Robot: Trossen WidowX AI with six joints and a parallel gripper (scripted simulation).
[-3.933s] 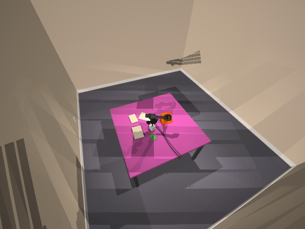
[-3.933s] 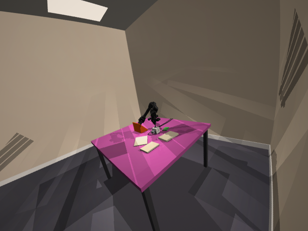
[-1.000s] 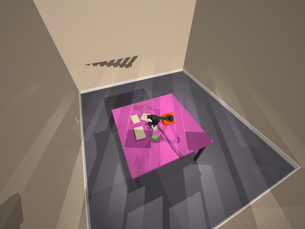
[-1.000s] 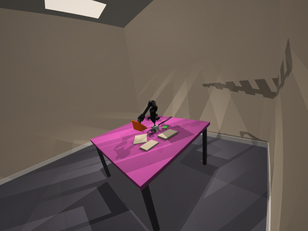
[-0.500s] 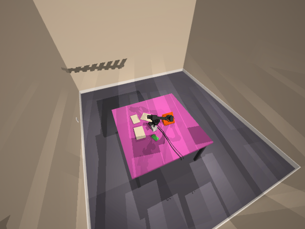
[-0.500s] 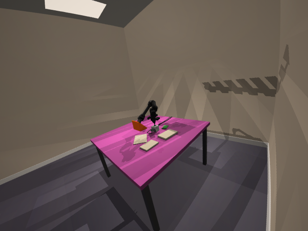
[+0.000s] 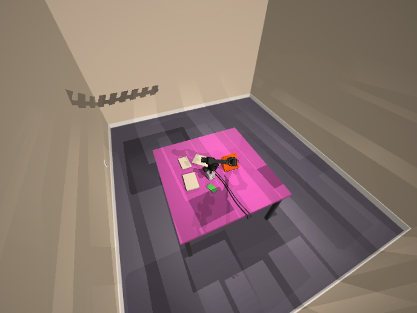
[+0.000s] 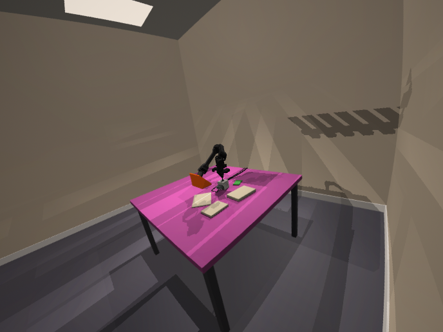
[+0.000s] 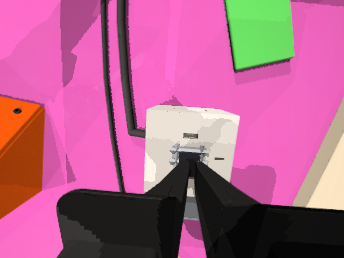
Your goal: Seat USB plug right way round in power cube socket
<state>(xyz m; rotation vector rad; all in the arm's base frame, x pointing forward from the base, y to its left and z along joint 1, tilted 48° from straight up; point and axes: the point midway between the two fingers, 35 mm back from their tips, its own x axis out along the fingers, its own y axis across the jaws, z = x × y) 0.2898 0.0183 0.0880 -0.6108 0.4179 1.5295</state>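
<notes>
Now: gripper tip 2 cm above the dark USB plug. The rest, counted from my gripper tip: green block 5 cm ahead, 15 cm to the left, 10 cm below.
</notes>
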